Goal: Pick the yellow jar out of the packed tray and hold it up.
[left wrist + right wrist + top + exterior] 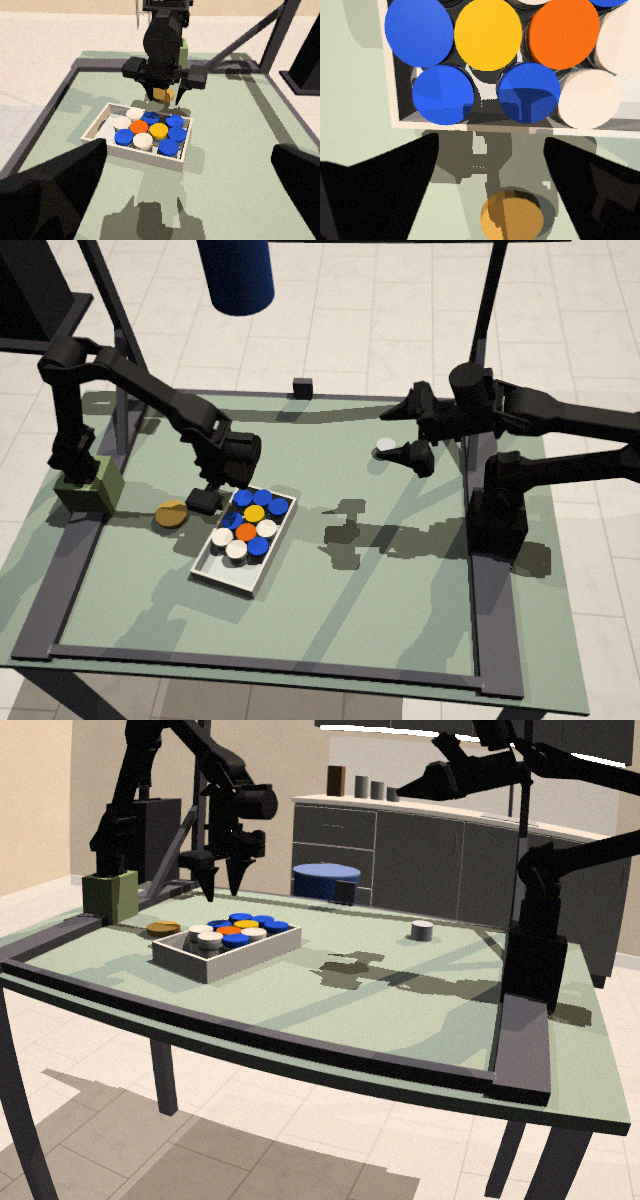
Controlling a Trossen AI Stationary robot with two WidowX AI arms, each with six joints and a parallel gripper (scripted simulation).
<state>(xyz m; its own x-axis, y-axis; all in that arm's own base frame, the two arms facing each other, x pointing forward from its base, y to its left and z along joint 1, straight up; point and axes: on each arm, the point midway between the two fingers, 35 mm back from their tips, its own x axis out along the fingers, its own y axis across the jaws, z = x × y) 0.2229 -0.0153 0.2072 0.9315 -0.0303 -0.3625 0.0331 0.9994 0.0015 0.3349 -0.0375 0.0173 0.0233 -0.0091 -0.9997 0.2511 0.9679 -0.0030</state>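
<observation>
Now: right hand 1 cm short of the yellow jar, 6 cm to the right of it and 9 cm above it. From my right hand the other things lie so: blue jar (2 cm behind, 11 cm to the left, 9 cm below); flat orange disc (1 cm ahead, 14 cm to the right, 11 cm below); orange jar (6 cm ahead, 5 cm to the left, 9 cm below).
</observation>
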